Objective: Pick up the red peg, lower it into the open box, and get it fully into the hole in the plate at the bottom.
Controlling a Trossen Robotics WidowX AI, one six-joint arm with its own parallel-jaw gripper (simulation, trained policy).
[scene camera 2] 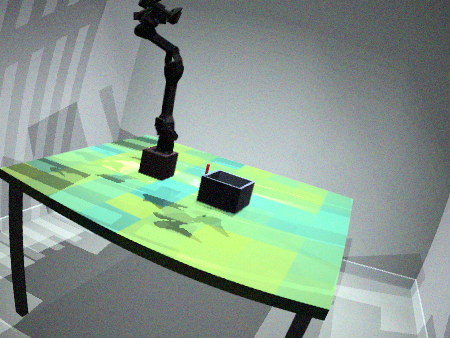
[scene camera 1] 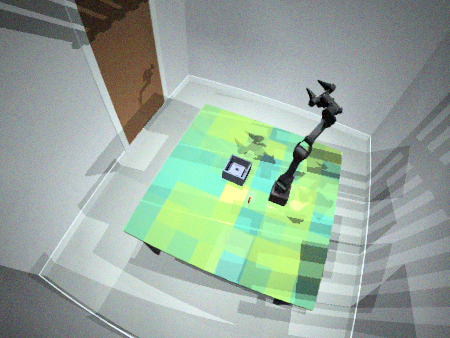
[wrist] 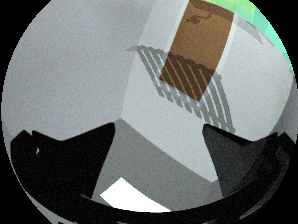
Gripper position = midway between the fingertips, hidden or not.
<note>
In view: my gripper [wrist: 160, 128] and a dark box [scene camera 2: 231, 193].
The wrist view misses the dark box: it is out of frame.
</note>
